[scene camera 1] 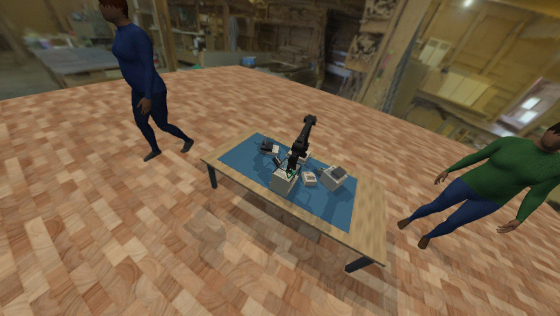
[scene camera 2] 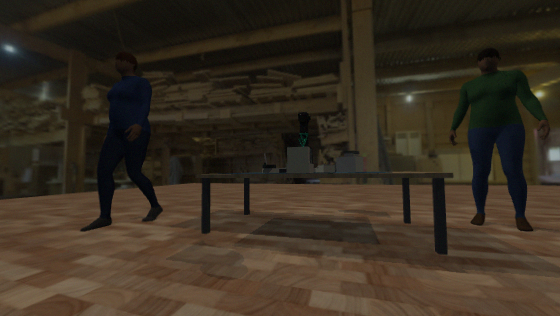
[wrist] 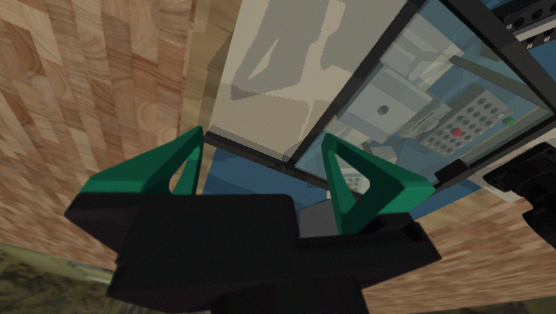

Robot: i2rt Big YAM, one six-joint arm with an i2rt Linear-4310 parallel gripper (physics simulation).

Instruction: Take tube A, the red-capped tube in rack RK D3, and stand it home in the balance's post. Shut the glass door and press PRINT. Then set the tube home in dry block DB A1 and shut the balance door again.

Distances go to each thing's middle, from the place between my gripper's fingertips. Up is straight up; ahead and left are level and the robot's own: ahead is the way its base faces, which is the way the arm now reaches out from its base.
Now: hand 11 cm above the balance (wrist: 443,96), 7 cm past it and 4 cm to the left of it.
